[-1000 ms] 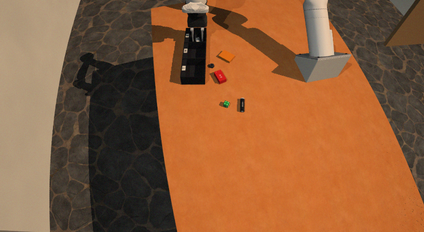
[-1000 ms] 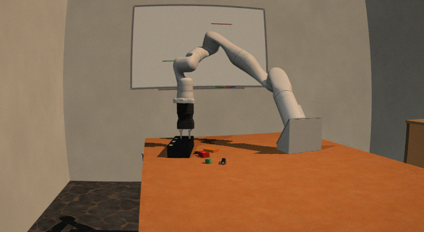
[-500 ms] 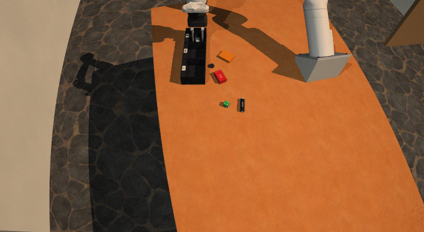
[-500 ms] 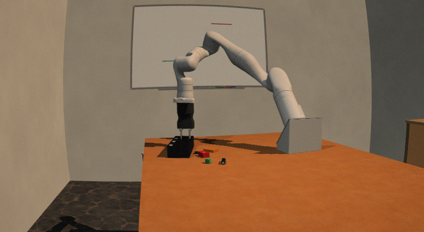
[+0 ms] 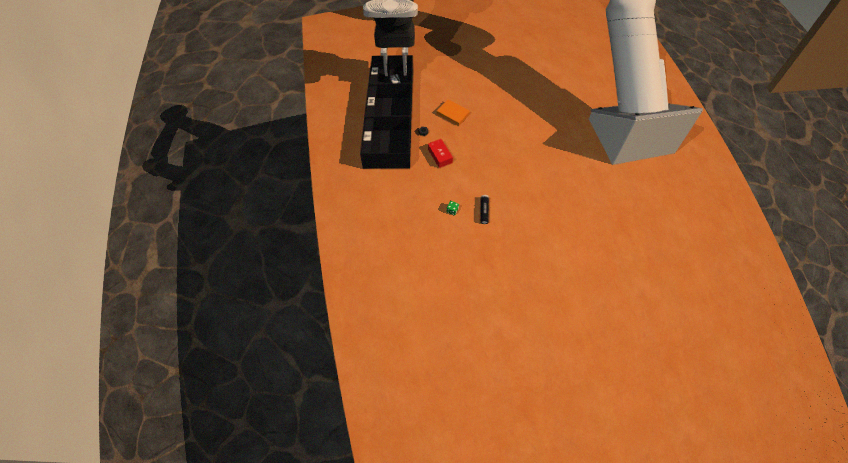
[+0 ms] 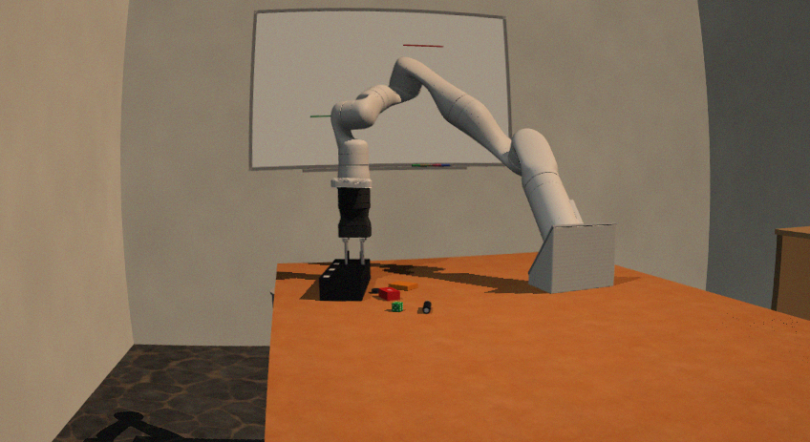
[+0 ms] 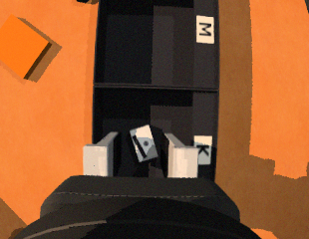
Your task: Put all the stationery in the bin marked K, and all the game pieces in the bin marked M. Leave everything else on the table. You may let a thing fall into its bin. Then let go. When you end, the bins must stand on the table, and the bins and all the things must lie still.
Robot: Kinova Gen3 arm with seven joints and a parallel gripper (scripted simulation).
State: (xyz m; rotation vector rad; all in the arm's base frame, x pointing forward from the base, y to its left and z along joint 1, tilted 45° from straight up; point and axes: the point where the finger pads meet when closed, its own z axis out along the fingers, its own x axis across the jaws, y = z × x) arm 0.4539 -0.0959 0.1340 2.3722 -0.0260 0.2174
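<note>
The grey-and-white piece is 40 mm below my hand. From my hand the other things lie so: orange block: 100 mm behind, 90 mm to the left, 50 mm below; then black nut: 130 mm to the left, 50 mm below, 40 mm behind; then black row: 80 mm to the left, 30 mm below, 20 mm ahead.
</note>
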